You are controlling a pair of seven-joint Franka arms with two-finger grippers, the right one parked.
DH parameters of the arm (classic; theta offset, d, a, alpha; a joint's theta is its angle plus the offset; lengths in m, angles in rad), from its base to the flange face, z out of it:
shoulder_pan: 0 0.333 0 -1.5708
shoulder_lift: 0 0 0 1.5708
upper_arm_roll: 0 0.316 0.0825 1.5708
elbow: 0 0 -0.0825 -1.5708
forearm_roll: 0 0.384 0 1.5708
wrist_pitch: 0 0 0.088 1.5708
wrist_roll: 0 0.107 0 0
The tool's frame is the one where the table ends.
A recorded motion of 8 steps. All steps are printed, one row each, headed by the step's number.
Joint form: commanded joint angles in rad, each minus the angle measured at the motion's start. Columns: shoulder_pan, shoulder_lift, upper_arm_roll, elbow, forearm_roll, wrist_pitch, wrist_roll.
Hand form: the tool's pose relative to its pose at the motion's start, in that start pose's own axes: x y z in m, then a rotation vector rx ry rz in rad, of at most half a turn. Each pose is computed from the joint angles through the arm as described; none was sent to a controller.
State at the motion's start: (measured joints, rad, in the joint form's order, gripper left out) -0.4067 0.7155 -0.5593 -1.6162 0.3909 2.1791 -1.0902
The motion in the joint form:
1: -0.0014 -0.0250 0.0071 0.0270 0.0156 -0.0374 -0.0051
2: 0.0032 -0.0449 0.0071 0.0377 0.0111 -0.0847 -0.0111
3: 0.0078 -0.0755 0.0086 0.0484 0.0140 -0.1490 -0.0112
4: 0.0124 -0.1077 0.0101 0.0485 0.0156 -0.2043 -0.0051
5: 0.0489 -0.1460 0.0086 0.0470 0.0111 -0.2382 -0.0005
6: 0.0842 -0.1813 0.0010 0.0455 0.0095 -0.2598 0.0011
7: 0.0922 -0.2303 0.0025 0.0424 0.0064 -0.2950 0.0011
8: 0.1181 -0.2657 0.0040 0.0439 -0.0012 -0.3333 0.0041
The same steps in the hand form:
1: 0.0094 -0.0023 -0.0224 0.0138 0.0357 -0.0091
2: 0.0125 -0.0073 -0.0355 0.0379 0.0352 -0.0265
3: 0.0154 -0.0149 -0.0537 0.0765 0.0421 -0.0368
4: 0.0154 -0.0230 -0.0692 0.1136 0.0466 -0.0392
5: 0.0294 -0.0429 -0.0905 0.1258 0.0582 -0.0747
6: 0.0398 -0.0593 -0.1115 0.1275 0.0745 -0.1051
7: 0.0381 -0.0680 -0.1369 0.1412 0.0974 -0.1201
8: 0.0448 -0.0854 -0.1561 0.1569 0.1032 -0.1529

